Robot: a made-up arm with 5 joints.
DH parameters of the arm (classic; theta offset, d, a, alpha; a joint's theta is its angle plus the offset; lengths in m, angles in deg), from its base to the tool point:
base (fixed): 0 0 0.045 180
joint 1: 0 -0.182 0.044 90
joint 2: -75.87 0 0.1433 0
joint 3: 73.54 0 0.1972 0
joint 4: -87.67 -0.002 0 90
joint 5: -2.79 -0.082 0 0
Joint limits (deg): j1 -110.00..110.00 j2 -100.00..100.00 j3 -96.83..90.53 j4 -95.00..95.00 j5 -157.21..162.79
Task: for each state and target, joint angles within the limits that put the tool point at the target. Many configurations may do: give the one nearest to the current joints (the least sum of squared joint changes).
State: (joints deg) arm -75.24 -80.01 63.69 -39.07 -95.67
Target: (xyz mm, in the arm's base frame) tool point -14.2 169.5 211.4
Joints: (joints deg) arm -109.89 -94.07 90.53 14.65 -95.67
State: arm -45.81 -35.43 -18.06 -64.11 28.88
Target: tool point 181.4 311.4 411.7
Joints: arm -66.68 7.47 -13.96 -47.40 28.88
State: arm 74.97 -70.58 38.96 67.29 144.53
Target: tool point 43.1 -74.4 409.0
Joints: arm 89.92 -84.15 21.40 63.32 144.53
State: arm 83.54 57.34 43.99 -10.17 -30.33
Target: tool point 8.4 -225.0 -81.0
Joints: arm 98.74 71.14 16.27 -14.59 -30.33
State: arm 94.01 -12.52 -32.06 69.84 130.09
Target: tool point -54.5 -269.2 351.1
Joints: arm 109.89 -6.91 -18.46 77.47 130.09
